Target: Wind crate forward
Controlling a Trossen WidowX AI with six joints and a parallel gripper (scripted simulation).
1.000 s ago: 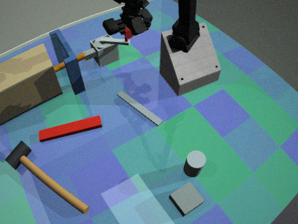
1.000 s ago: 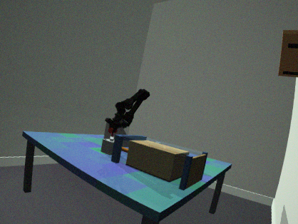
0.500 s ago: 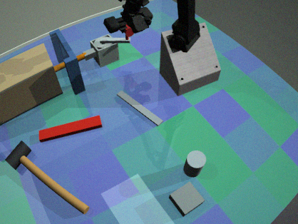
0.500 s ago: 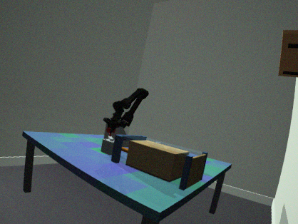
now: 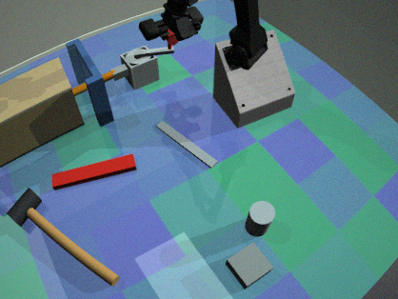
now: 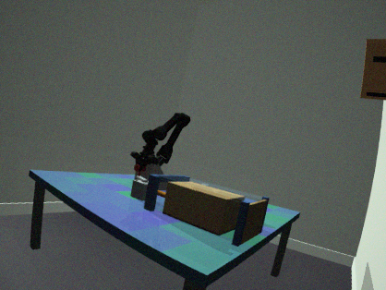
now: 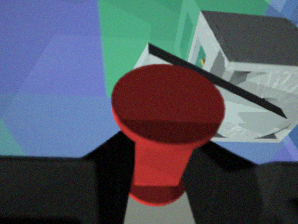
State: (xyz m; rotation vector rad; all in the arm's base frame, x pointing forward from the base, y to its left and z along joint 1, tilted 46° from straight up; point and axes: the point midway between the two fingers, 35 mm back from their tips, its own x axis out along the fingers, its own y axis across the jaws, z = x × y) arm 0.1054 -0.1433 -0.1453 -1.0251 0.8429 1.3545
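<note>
Right now my gripper tip is 3 cm short of the crank handle and 3 cm above it. Round my gripper tip: grey flat bar (9 cm ahead, 30 cm to the left, 13 cm below); red knob (2 cm to the left); grey winch (8 cm ahead, 2 cm to the right, 10 cm below).
</note>
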